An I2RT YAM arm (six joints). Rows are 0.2 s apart.
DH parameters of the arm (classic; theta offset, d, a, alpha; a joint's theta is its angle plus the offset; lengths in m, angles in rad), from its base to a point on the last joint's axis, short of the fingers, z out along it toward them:
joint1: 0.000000 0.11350 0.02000 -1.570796
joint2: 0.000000 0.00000 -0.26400 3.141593
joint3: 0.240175 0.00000 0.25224 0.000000
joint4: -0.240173 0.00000 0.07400 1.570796
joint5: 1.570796 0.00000 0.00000 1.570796
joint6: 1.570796 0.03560 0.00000 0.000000
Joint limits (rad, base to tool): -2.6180..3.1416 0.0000..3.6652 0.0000..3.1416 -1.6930..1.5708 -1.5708..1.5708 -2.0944..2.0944
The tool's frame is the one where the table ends.
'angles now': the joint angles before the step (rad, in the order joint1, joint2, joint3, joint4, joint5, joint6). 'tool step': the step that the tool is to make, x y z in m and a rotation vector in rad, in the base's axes. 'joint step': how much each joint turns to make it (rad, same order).
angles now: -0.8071 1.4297 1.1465 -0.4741 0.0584 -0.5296
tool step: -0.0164 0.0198 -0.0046 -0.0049 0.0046 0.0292
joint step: 0.0048 -0.0995 -0.0984 0.0003 -0.0132 -0.0217
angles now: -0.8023 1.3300 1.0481 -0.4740 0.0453 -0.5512
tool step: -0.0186 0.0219 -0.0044 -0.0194 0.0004 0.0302
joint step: 0.0060 -0.1187 -0.1041 0.0001 -0.0084 -0.0266
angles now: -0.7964 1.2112 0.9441 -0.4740 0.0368 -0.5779
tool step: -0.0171 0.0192 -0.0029 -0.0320 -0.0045 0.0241
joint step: 0.0049 -0.1150 -0.0865 -0.0015 -0.0016 -0.0271
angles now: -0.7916 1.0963 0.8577 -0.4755 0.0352 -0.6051
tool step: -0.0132 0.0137 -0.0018 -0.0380 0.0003 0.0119
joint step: 0.0028 -0.0910 -0.0601 -0.0030 0.0104 -0.0265
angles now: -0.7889 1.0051 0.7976 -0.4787 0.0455 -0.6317
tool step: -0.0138 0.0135 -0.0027 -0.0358 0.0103 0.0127
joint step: 0.0005 -0.0933 -0.0546 -0.0189 0.0109 -0.0330
